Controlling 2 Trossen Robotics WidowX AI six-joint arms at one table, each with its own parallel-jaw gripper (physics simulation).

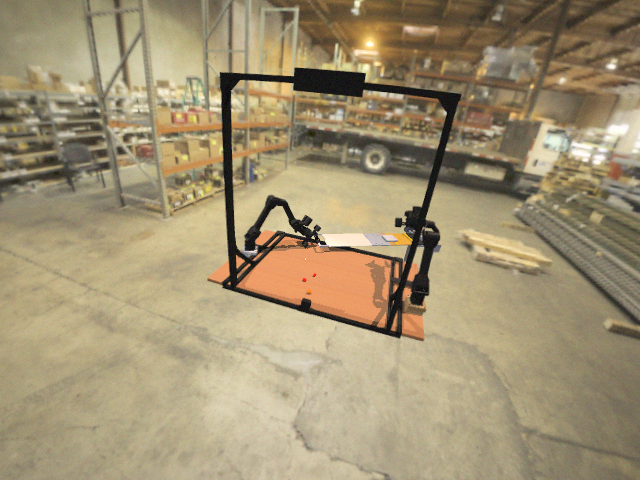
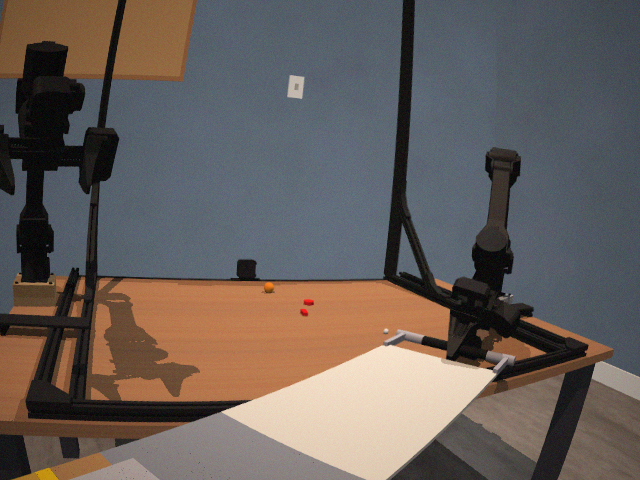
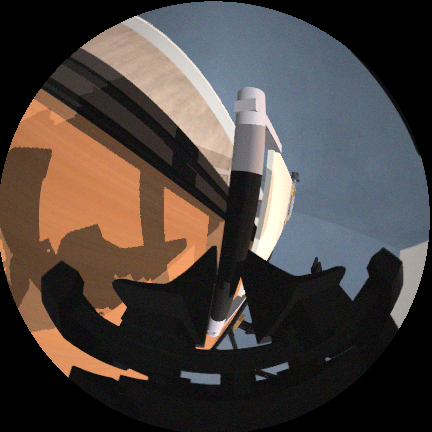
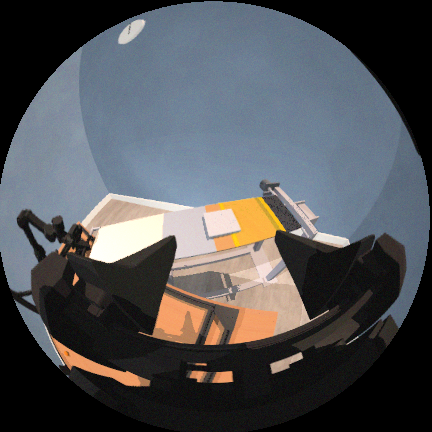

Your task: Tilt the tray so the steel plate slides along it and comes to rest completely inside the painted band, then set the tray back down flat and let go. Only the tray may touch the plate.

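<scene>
The long tray (image 1: 346, 239) (image 2: 361, 403) (image 4: 132, 232) has a cream end and a grey middle stretch. Its painted orange-yellow band (image 4: 257, 220) lies between yellow lines near the other end. The pale, square steel plate (image 1: 389, 238) (image 2: 121, 471) (image 4: 221, 223) lies flat across the near edge of the band, partly outside it. My left gripper (image 2: 460, 348) (image 3: 226, 249) is shut on the black tray handle (image 2: 435, 343) (image 3: 245, 200) at the cream end. My right gripper (image 2: 49, 191) (image 4: 226, 238) is open and empty, apart from the tray and plate. Any slight tilt of the tray is hard to tell.
A grey stand shows under the band end of the tray. A black frame (image 1: 227, 170) stands around the wooden table (image 1: 336, 289) (image 2: 232, 351). An orange ball (image 2: 268, 287), two small red pieces and a small white ball (image 2: 385, 331) lie on the table.
</scene>
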